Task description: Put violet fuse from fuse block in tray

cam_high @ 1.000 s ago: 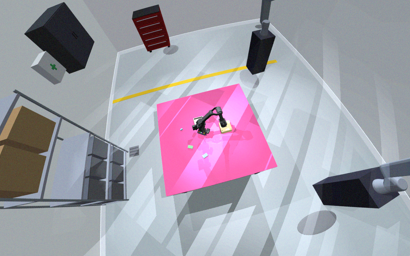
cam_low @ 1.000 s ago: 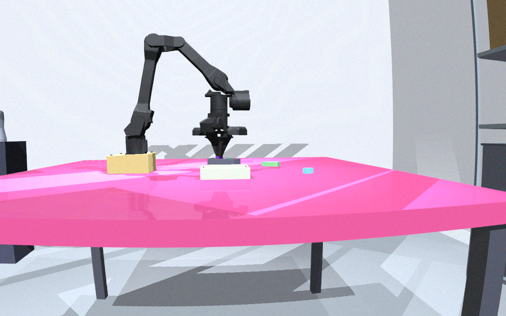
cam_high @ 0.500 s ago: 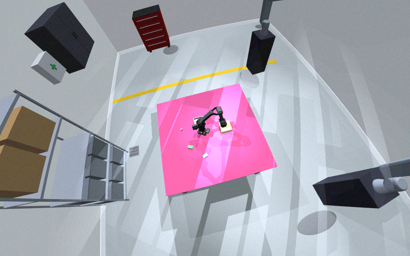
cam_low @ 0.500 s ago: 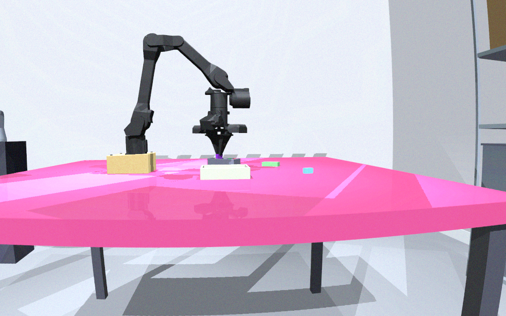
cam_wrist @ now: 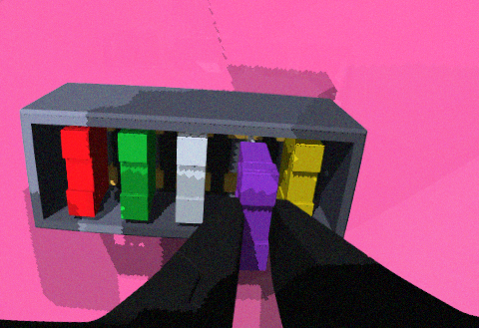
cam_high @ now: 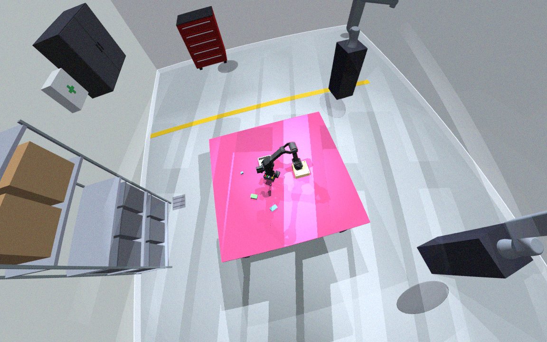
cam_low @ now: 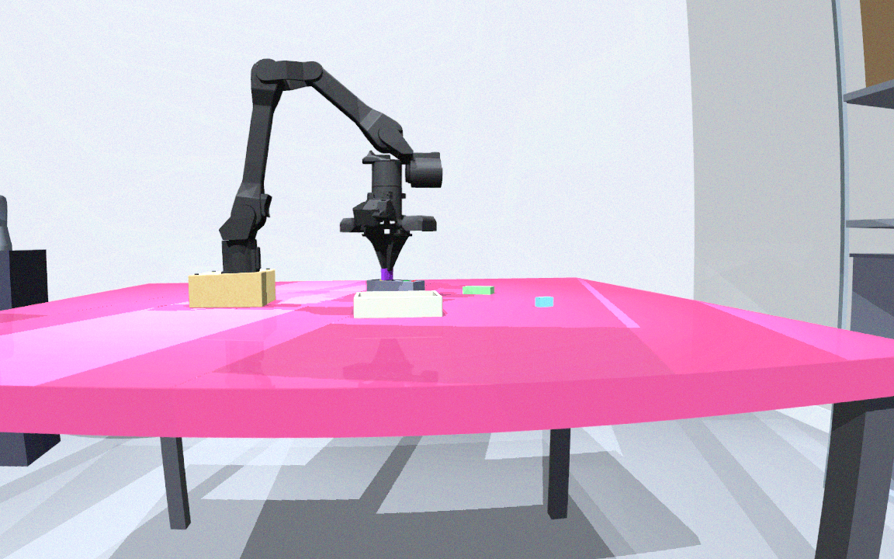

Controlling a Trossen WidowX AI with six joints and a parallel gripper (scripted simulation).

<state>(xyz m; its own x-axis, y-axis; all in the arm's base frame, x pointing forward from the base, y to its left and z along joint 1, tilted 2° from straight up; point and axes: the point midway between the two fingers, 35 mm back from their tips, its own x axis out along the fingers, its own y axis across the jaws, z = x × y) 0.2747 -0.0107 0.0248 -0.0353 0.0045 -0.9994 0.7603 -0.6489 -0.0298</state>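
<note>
Now: the tray 190 mm to the right of my gripper tip and 50 mm below it.
</note>
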